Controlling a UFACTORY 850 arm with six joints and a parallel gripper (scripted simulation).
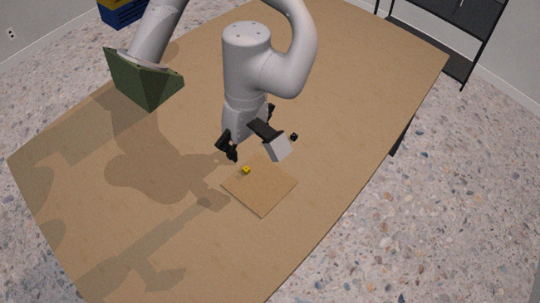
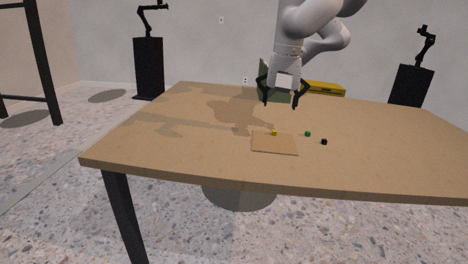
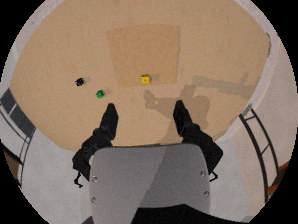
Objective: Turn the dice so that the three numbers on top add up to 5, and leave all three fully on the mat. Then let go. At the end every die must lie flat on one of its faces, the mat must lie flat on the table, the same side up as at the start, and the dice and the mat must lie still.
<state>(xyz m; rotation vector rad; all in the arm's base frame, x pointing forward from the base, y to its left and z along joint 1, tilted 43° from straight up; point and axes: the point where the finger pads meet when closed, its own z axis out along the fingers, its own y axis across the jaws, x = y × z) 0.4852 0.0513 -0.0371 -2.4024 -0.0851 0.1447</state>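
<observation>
My gripper is now 1 cm short of the black die, 17 cm to the right of it and 11 cm above it. From my hand the other things lie so: green die: 4 cm behind, 12 cm to the left, 11 cm below; then tan mat: 5 cm ahead, 11 cm below; then yellow die: 10 cm below.
</observation>
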